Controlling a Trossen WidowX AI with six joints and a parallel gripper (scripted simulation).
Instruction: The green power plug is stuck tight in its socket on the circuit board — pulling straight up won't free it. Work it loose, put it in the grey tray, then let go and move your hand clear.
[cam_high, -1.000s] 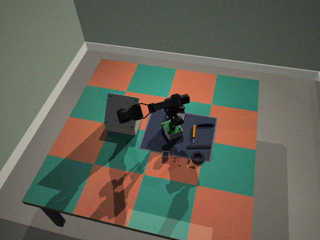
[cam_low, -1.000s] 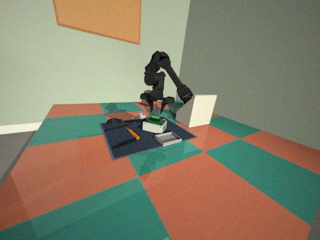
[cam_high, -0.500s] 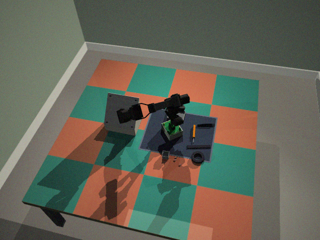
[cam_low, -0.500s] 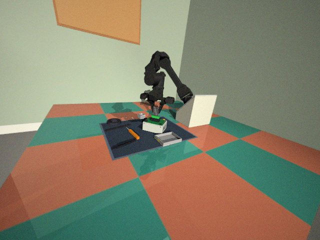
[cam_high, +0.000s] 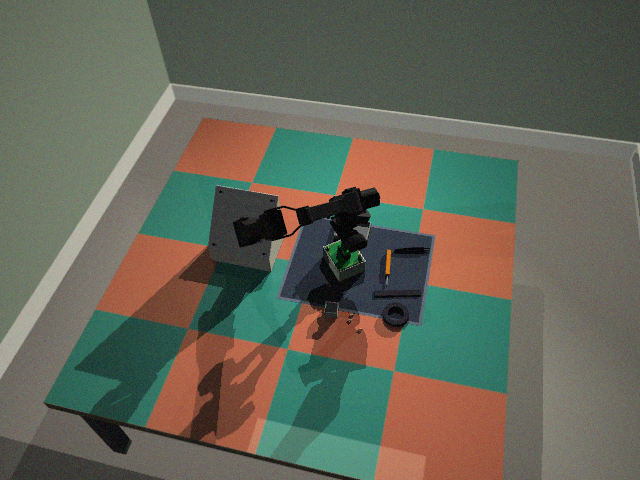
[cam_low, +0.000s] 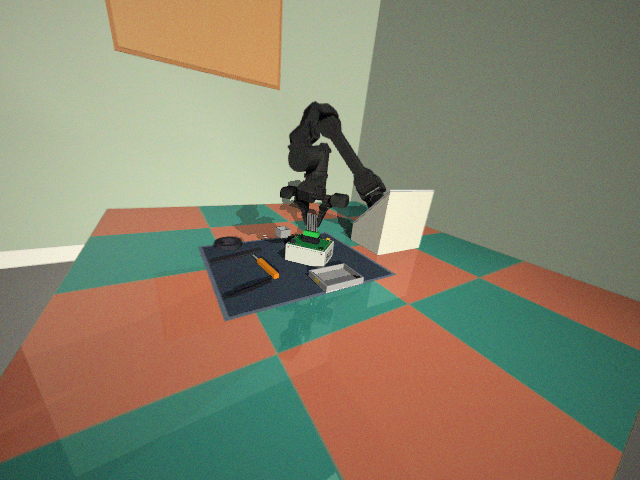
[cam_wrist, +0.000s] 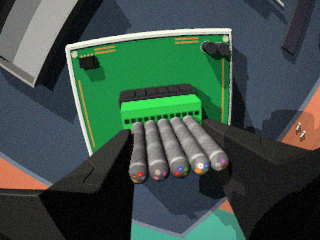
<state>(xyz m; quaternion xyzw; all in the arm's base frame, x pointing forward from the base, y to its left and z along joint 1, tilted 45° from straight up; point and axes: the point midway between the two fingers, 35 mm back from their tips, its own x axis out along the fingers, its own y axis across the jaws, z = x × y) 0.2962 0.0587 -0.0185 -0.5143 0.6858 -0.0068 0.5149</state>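
Right now my gripper tip is 20 mm above the green power plug. Round my gripper tip: black bar (200 mm ahead, 70 mm to the right, 100 mm below); dark mat (50 mm ahead, 100 mm below).
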